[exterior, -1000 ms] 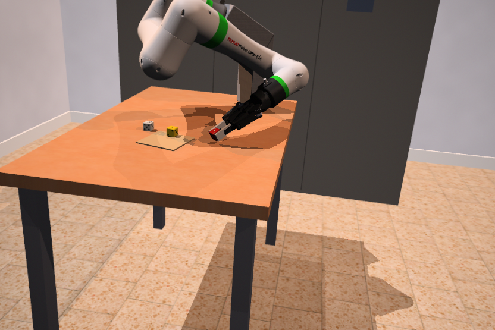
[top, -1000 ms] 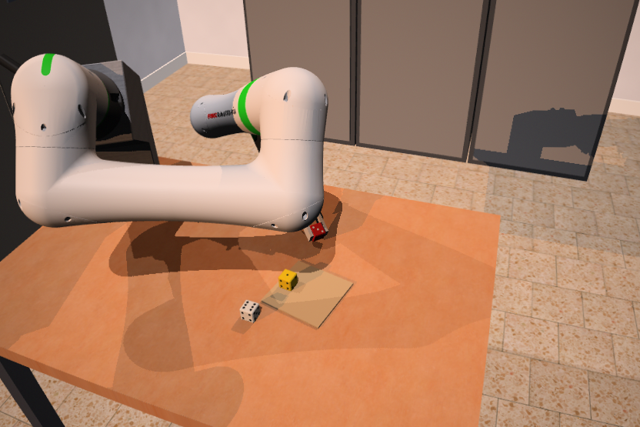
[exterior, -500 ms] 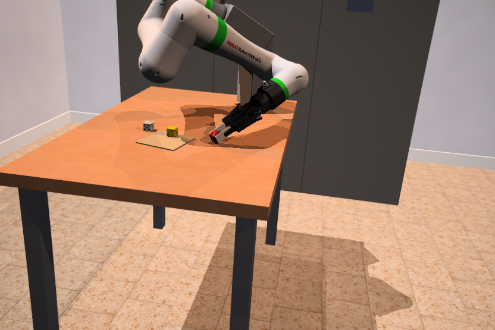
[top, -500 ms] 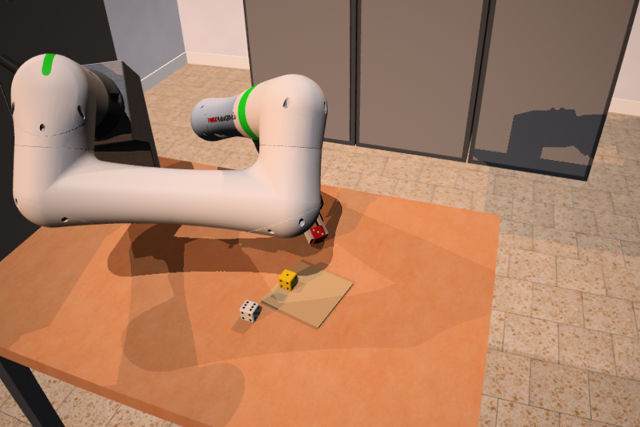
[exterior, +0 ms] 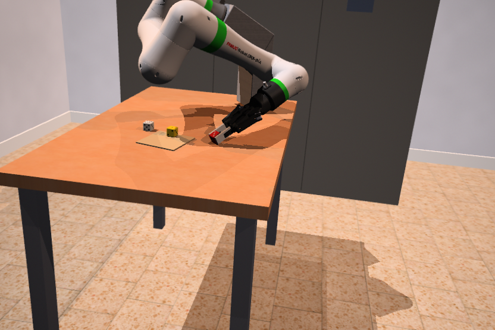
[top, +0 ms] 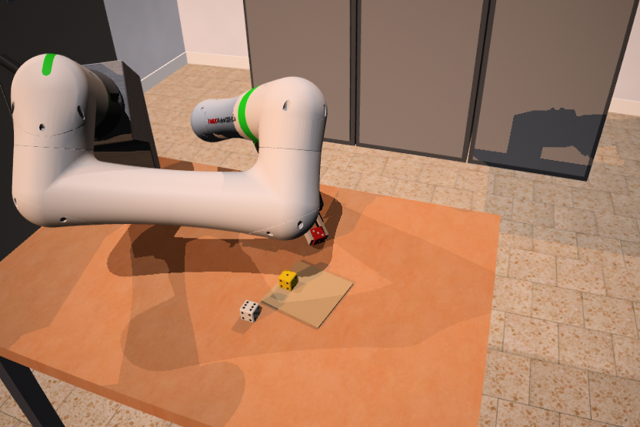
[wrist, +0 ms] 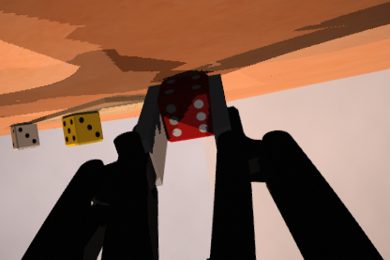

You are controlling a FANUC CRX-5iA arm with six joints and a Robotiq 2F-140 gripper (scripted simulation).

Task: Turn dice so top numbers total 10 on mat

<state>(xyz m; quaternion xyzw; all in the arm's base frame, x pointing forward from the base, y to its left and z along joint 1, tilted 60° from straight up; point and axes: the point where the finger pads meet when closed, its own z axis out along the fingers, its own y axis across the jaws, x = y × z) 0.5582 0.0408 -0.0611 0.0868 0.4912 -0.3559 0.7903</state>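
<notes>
The red die lies 10 mm ahead of my hand, 10 mm to the right of it and 10 mm below it. The rest, counted from my hand: white die 70 mm behind, 260 mm to the right, 10 mm below; yellow die 20 mm behind, 170 mm to the right, 10 mm below; tan mat 30 mm ahead, 180 mm to the right, 30 mm below.
</notes>
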